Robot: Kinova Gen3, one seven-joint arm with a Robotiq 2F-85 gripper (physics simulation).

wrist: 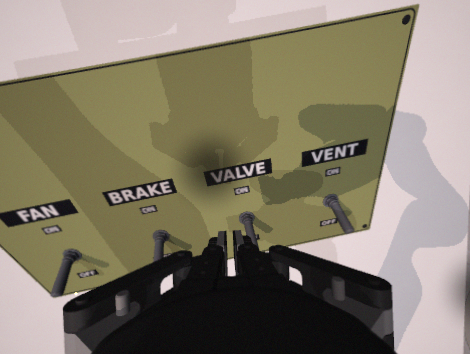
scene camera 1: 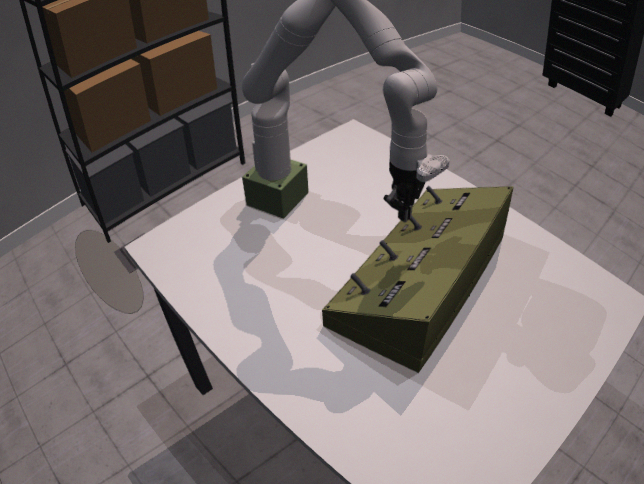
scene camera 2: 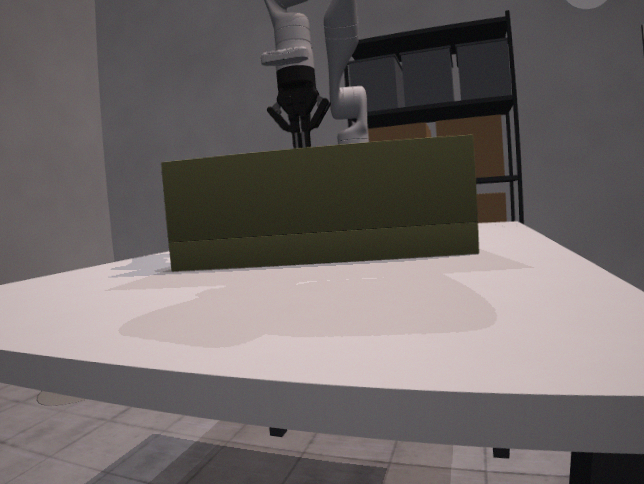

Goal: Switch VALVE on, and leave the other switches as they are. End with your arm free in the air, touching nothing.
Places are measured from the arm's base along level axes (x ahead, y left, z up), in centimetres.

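Pixels of known places: gripper, fingertip midpoint: (wrist: 230, 242) (scene camera 1: 404, 218); arm's base, origin of the base link: (scene camera 1: 274, 170).
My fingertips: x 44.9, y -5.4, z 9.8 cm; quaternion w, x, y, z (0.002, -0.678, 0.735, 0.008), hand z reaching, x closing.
Ahead of a thing's pixels: the offset from my fingertips to its top centre. Level surfaces: height alone.
A sloped green panel (scene camera 1: 458, 228) (scene camera 2: 322, 197) (wrist: 320, 75) carries four levers. The VALVE lever {dx -2.5, dy -2.5, dz -6.8 cm} (scene camera 1: 388, 250) (wrist: 248, 226) leans toward its OFF side, below the VALVE label {dx +5.7, dy -1.8, dz -6.8 cm} (scene camera 1: 419, 258) (wrist: 238, 172); its free end is hidden by the gripper in the wrist view. The FAN lever {dx -4.4, dy +21.5, dz -6.8 cm} (scene camera 1: 433, 195) (wrist: 64, 272), BRAKE lever {dx -3.4, dy +9.5, dz -6.8 cm} (scene camera 1: 414, 221) (wrist: 159, 245) and VENT lever {dx -1.5, dy -14.4, dz -6.8 cm} (scene camera 1: 359, 283) (wrist: 340, 214) also lean toward OFF. My gripper (scene camera 1: 404, 216) (scene camera 2: 300, 145) (wrist: 230, 242) is shut and empty, pointing down near the lever side, between BRAKE and VALVE in the wrist view. Contact cannot be told.
The panel stands on a white table {dz -19.9 cm} (scene camera 1: 291, 333) (scene camera 2: 312, 364). The arm's green base block (scene camera 1: 275, 195) stands at the table's back. A shelf rack (scene camera 1: 227, 52) (scene camera 2: 510, 78) with boxes is behind it, and a black drawer cabinet (scene camera 1: 588, 57) stands at the back right.
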